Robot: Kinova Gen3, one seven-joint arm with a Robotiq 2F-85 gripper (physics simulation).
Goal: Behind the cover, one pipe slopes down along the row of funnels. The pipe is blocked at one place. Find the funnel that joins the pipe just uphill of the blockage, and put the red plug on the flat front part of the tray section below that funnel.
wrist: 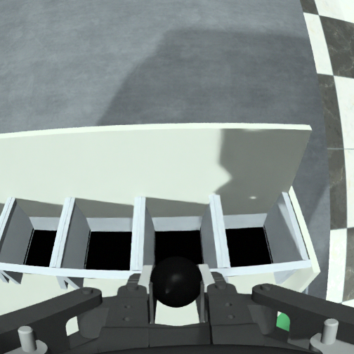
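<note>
My gripper [175, 280] is shut on a black ball [176, 292], held between its fingertips at the lower middle of the wrist view. Beyond it runs a row of square funnels with dark openings: one at the left [41, 247], a second [109, 250], a third [178, 244] and one at the right end [248, 246]. The ball overlaps the front rim of the third funnel in view; its height above it is unclear. Part of the cream front cover [100, 305] shows below the row. The pipe, the tray sections and the red plug do not show.
A tall cream back board [110, 165] stands behind the funnels, with a shadow on its right part. A cream end wall [304, 235] closes the row at the right. A bit of green surface [283, 321] shows through the gripper linkage. Checkered floor [340, 200] lies beyond the grey surface.
</note>
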